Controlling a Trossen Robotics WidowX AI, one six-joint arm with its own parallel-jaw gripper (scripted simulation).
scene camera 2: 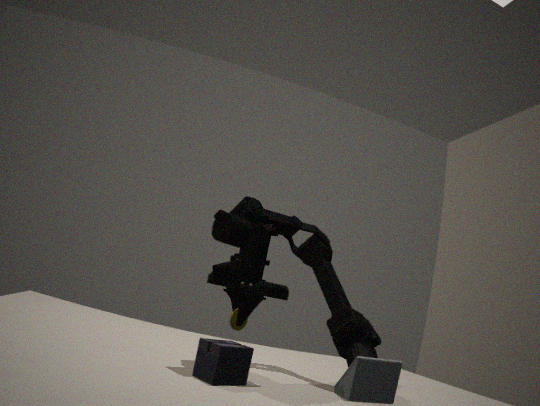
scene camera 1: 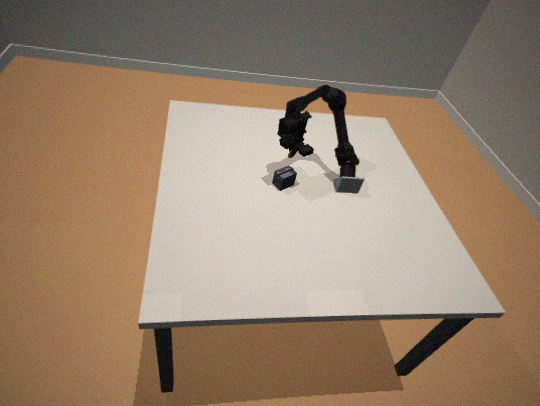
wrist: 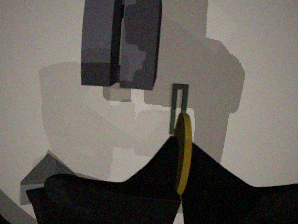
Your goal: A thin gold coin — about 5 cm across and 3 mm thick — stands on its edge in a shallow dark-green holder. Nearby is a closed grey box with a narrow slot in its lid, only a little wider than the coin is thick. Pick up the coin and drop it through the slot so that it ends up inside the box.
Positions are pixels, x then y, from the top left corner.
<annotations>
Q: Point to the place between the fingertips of the gripper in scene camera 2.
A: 237, 325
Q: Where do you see a gold coin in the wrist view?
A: At 183, 131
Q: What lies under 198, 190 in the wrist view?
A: The gripper.
</annotations>
